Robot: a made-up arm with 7 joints.
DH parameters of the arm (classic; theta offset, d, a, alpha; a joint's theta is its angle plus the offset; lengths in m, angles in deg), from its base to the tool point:
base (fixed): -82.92 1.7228 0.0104 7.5
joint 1: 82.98 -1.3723 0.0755 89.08
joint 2: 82.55 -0.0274 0.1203 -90
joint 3: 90 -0.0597 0.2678 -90
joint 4: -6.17 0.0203 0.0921 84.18
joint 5: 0 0.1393 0.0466 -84.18
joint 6: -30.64 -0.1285 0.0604 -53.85
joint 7: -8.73 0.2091 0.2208 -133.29
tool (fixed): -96.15 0.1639 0 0
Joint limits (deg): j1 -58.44..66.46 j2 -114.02..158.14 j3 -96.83..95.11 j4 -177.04..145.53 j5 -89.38..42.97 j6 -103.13..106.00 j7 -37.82..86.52
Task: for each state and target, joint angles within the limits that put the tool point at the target. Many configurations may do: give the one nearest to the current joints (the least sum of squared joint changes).
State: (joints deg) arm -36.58 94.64 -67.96 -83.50 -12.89 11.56 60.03
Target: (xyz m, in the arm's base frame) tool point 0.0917 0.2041 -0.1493
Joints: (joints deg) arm -43.79 121.12 -57.25 -77.15 6.79 6.34 48.99
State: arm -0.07 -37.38 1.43 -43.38 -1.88 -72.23 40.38
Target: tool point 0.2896 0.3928 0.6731
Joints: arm -16.56 -36.16 50.43 -46.99 -29.18 -62.07 66.61
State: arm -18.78 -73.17 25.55 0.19 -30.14 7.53 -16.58
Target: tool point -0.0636 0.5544 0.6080
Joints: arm 10.63 -73.56 36.25 -7.72 -16.06 -4.98 -22.86
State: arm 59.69 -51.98 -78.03 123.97 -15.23 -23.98 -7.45
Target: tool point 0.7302 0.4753 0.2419
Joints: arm 52.91 -47.04 -82.05 135.31 -18.29 -13.33 -0.58
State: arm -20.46 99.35 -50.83 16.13 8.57 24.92 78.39
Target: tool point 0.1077 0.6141 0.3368
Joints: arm -47.40 114.78 -29.44 7.81 11.88 23.82 80.74
